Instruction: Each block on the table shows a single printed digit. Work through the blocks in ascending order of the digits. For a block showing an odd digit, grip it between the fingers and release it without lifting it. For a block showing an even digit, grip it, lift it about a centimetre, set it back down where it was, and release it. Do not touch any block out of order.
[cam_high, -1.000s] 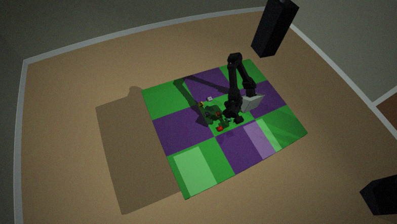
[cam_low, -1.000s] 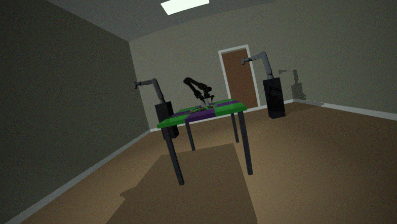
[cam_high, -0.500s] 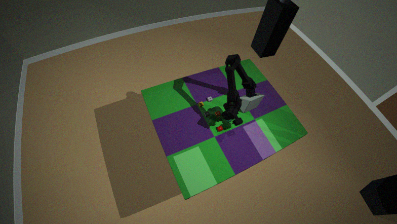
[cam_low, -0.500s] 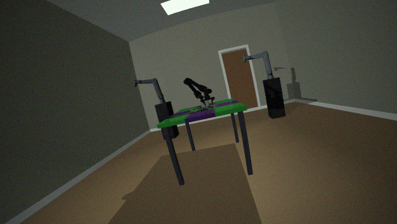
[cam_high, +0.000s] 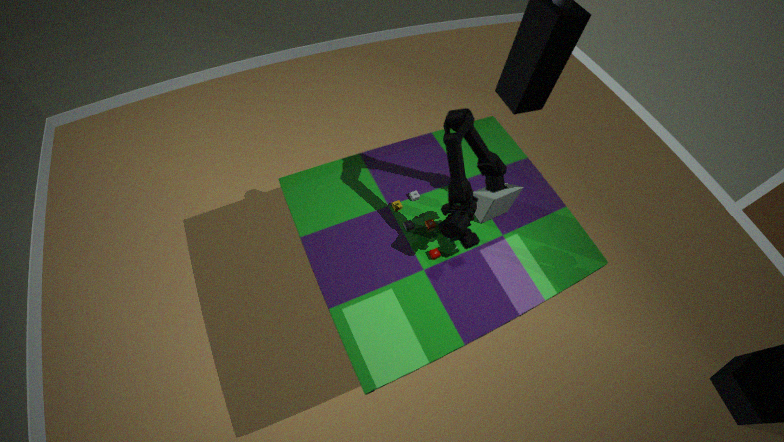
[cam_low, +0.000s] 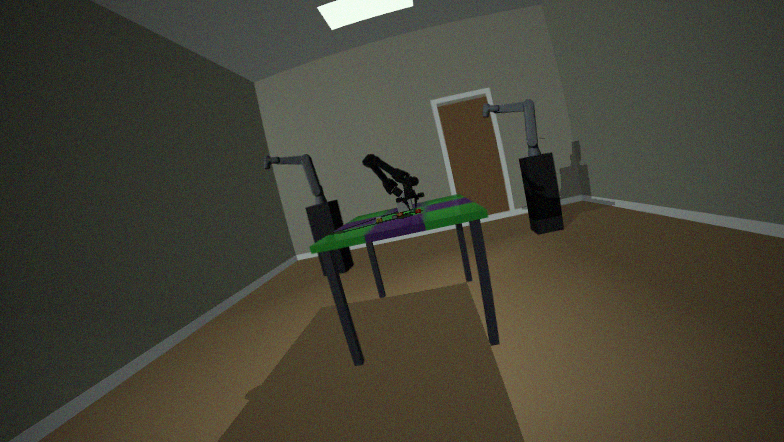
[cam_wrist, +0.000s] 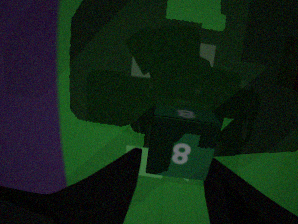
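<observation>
Right now the yellow block is 160 mm ahead of my gripper tip and 200 mm to the right of it. From my gripper tip the other things lie so: grey block (150 mm ahead, 100 mm to the right); white block (80 mm ahead, 220 mm to the right); red block (110 mm ahead, 40 mm to the left).
</observation>
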